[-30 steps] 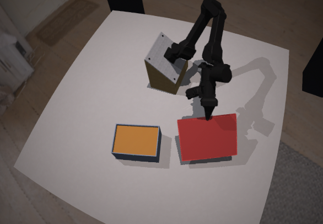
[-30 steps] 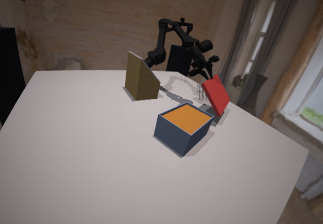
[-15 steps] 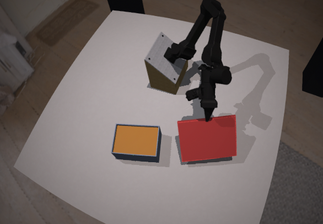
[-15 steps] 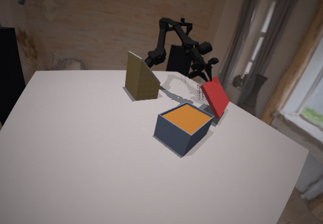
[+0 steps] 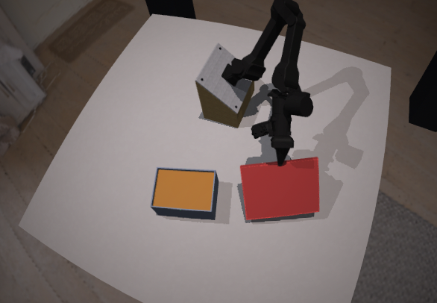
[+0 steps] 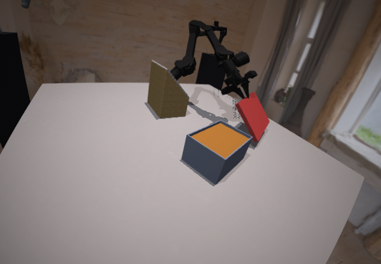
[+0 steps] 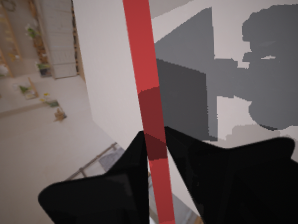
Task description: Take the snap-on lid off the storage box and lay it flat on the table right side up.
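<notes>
My gripper tip is now 60 mm short of the red lid, 30 mm to the right of it and 50 mm above it. Round my gripper tip: grey-blue storage box: 150 mm ahead, 270 mm to the right, 110 mm below.
</notes>
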